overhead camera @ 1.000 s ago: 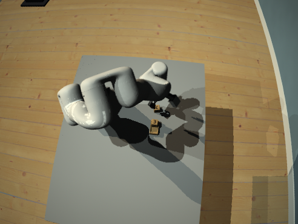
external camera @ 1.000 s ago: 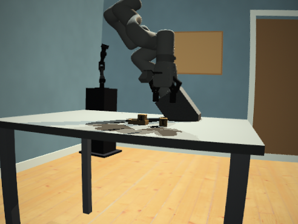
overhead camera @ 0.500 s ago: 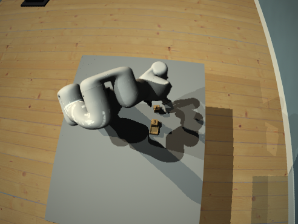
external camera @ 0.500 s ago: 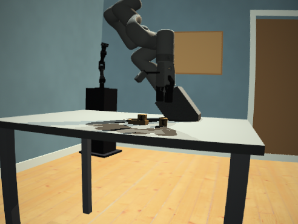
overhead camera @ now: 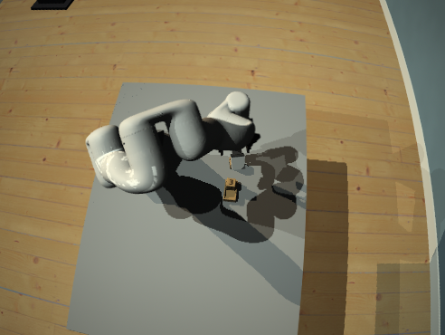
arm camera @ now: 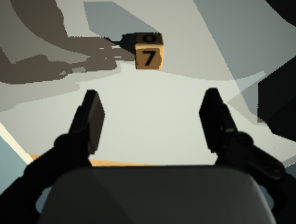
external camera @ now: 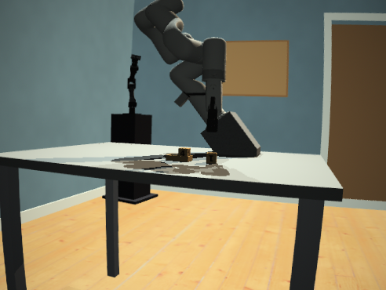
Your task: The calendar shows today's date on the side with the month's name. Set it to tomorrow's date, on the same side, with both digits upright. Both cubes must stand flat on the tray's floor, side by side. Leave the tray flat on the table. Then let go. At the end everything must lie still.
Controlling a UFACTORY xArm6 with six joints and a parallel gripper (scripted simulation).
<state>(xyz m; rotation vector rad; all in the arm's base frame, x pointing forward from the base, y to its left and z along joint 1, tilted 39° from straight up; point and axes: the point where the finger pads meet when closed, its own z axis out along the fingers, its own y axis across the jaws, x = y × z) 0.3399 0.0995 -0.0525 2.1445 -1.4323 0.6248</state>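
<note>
Now: hand 90 mm above the wooden number cube. Also, from my hand: wooden calendar tray (10 mm ahead, 110 mm to the right, 100 mm below).
</note>
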